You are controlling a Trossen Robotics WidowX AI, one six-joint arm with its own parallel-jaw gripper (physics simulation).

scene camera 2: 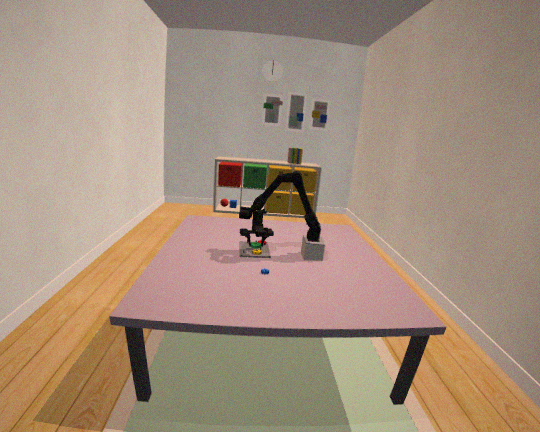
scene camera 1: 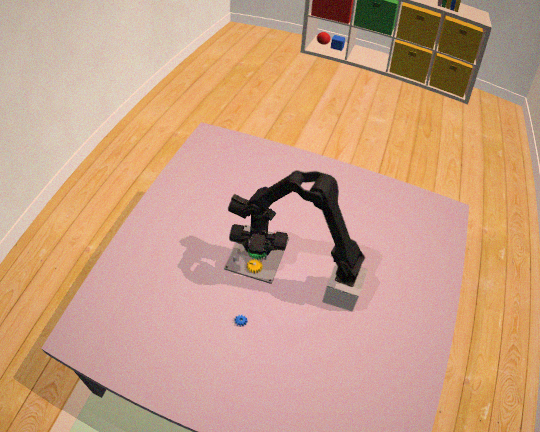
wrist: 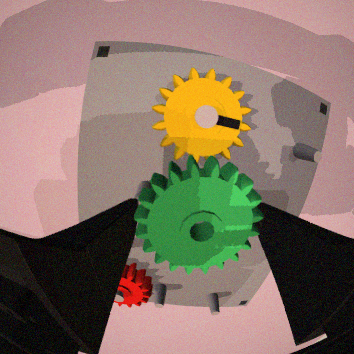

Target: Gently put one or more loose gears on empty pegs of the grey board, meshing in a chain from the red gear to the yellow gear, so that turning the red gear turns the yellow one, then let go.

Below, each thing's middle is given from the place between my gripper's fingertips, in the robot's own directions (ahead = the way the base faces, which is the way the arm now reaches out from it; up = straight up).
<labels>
I see the grey board (scene camera 1: 270, 266) 10 mm ahead of my hand, 20 mm to the right of it and 20 mm below it. Also, from my hand: yellow gear (wrist: 182, 102) 10 mm behind, 50 mm to the left, 10 mm below; then red gear (wrist: 136, 286) 30 mm behind, 100 mm to the right, 10 mm below; then green gear (wrist: 226, 202) 10 mm above.
</labels>
